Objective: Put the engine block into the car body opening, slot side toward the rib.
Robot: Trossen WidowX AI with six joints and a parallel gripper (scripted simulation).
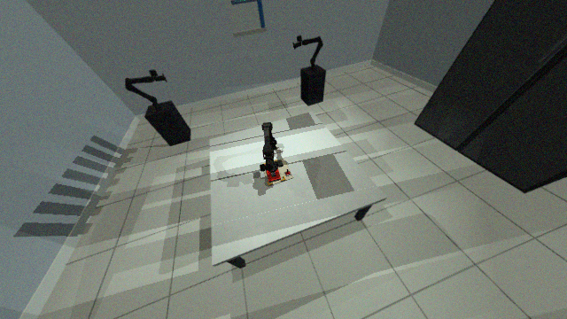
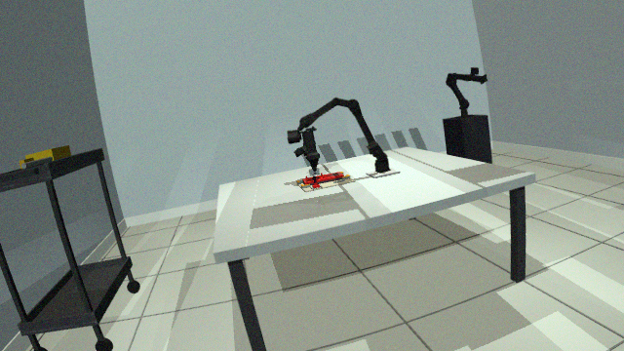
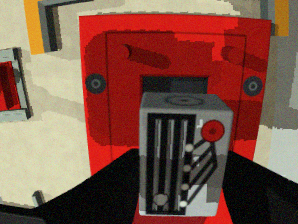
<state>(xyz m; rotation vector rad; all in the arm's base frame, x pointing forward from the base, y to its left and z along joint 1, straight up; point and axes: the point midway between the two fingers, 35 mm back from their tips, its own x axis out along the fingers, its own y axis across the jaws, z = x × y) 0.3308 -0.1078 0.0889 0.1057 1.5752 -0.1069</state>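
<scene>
My gripper tip is now 1 cm above the grey engine block.
</scene>
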